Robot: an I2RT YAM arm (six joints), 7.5 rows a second.
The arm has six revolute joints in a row. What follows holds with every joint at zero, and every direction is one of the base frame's. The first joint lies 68 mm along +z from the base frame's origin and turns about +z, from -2.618 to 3.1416 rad. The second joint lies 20 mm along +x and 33.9 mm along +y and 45.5 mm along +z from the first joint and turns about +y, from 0 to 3.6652 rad. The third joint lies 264 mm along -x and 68.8 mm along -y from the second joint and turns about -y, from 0 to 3.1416 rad. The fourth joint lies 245 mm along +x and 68.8 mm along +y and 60 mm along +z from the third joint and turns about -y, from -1.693 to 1.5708 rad. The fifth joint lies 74 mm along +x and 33.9 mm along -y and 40.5 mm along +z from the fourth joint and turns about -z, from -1.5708 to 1.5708 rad. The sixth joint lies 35.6 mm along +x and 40.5 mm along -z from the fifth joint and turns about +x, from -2.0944 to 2.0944 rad. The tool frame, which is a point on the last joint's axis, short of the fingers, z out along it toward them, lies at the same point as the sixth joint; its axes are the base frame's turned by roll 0, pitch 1.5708 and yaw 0 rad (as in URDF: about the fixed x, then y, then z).
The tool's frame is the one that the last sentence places.
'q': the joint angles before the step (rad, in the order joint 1, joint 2, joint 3, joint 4, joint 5, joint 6). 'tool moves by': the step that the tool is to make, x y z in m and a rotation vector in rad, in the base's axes. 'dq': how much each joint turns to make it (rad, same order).
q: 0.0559 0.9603 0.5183 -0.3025 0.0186 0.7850
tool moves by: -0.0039 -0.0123 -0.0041 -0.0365 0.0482 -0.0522
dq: -0.0592 -0.0022 -0.0021 -0.0484 0.0195 -0.0302
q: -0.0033 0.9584 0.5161 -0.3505 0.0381 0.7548
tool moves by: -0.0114 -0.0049 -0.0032 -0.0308 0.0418 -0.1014
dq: -0.0106 -0.0413 -0.0152 -0.0713 0.0849 0.0448
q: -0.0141 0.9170 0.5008 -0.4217 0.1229 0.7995
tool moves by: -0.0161 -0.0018 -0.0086 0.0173 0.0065 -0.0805
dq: -0.0042 -0.0760 -0.0549 -0.0377 0.0377 0.0692
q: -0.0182 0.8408 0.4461 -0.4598 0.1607 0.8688
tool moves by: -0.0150 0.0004 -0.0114 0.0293 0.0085 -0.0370
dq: 0.0015 -0.0742 -0.0607 -0.0305 0.0029 0.0489
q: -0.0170 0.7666 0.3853 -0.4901 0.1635 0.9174
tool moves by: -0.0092 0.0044 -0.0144 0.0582 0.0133 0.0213
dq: 0.0185 -0.0396 -0.0607 0.0024 -0.0466 0.0352
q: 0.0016 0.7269 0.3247 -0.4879 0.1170 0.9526
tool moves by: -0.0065 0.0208 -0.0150 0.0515 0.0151 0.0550
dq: 0.1607 -0.0052 -0.0549 0.0238 0.0242 0.1165
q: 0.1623 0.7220 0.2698 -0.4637 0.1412 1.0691
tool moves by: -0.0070 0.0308 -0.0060 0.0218 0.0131 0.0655
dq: 0.2580 0.0393 -0.0082 0.0087 0.0947 0.1726
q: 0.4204 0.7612 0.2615 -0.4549 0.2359 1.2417
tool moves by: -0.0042 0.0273 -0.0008 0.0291 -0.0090 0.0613
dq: 0.2005 0.0721 0.0149 0.0449 0.0628 0.1306
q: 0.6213 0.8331 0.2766 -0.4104 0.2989 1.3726
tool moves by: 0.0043 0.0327 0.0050 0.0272 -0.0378 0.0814
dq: 0.1538 0.1337 0.0531 0.1081 0.0448 0.0601
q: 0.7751 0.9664 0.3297 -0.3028 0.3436 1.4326
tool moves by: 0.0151 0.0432 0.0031 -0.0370 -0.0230 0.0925
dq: 0.1045 0.2324 0.1192 0.1072 0.0410 -0.0160
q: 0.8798 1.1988 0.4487 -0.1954 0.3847 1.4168
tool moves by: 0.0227 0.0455 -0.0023 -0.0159 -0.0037 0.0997
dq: 0.0418 0.2329 0.1478 0.0961 -0.0238 -0.0583
